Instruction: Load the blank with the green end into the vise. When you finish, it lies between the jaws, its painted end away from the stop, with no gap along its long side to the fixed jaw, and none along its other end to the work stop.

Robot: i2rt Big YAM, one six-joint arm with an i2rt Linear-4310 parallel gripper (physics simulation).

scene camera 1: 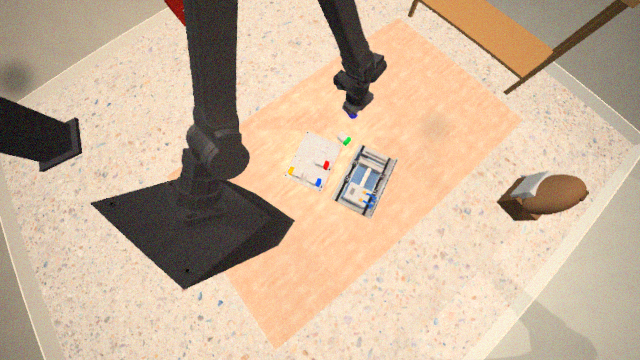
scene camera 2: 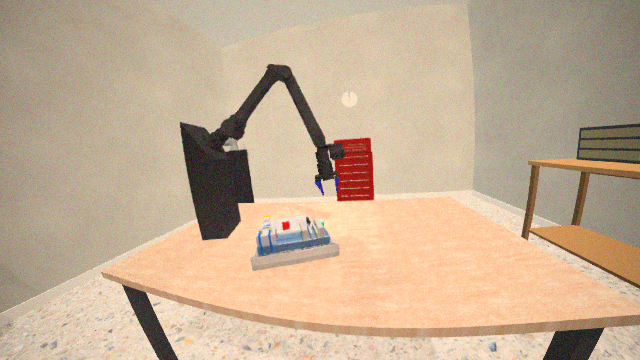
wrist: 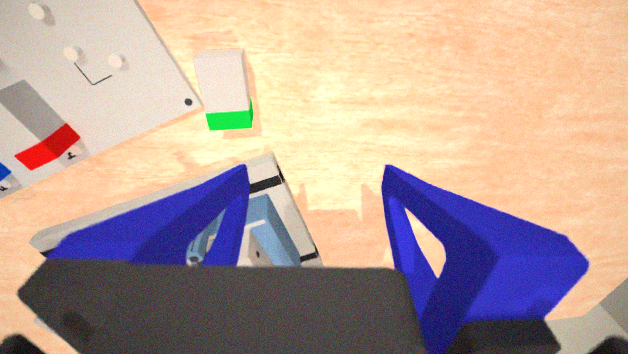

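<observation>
The blank with the green end (scene camera 1: 344,139) (wrist: 224,85) lies on the table beside the corner of the white board, outside the vise; in the wrist view its green end points down toward the vise. In the scene camera 2 view a bit of its green end (scene camera 2: 323,224) shows behind the vise. The vise (scene camera 1: 338,199) (scene camera 2: 295,256) (wrist: 295,215) stands on the table; in the wrist view my left finger and the gripper body hide much of it. My gripper (scene camera 1: 353,116) (scene camera 2: 328,192) (wrist: 315,176) is open and empty, above the table, to the right of the blank in the wrist view.
The white board (scene camera 1: 313,145) (wrist: 145,107) lies beside the vise and carries a red-ended blank (scene camera 1: 325,164) (scene camera 2: 285,225) (wrist: 47,147), a blue-ended blank (scene camera 1: 318,182) (wrist: 4,171) and a yellow-ended blank (scene camera 1: 291,171). Low round pegs stand on the board.
</observation>
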